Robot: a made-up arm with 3 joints.
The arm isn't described. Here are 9 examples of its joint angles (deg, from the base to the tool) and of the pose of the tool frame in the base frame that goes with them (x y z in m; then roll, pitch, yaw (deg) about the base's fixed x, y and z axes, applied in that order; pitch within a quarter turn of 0, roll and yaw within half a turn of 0).
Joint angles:
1: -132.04 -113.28 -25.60
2: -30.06 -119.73 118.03
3: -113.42 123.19 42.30
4: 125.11 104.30 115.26
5: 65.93 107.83 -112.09
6: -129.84 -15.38 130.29
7: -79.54 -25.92 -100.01
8: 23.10 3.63 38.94
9: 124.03 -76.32 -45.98
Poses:
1: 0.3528 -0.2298 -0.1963 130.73 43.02 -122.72
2: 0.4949 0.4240 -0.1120 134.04 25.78 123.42
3: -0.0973 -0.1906 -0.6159 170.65 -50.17 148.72
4: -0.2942 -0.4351 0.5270 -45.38 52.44 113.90
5: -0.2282 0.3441 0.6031 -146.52 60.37 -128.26
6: 0.0126 0.0882 0.0569 -0.58 11.75 -9.99
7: 0.0572 -0.0830 0.0167 -178.41 25.46 5.04
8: -0.1231 0.0656 0.1659 62.00 1.42 -3.34
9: 0.2738 -0.0586 0.2043 114.72 -53.63 -66.49
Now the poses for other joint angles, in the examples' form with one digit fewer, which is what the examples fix.
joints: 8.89 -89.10 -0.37
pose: 0.308 0.210 0.112 -0.2 -8.9 89.1
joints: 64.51 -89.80 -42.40
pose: 0.317 0.127 0.230 -42.0 -64.5 89.5
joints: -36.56 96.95 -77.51
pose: -0.218 0.424 -0.363 -72.4 -36.2 -98.6
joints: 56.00 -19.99 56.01
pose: 0.012 -0.062 0.129 110.3 -16.5 11.5
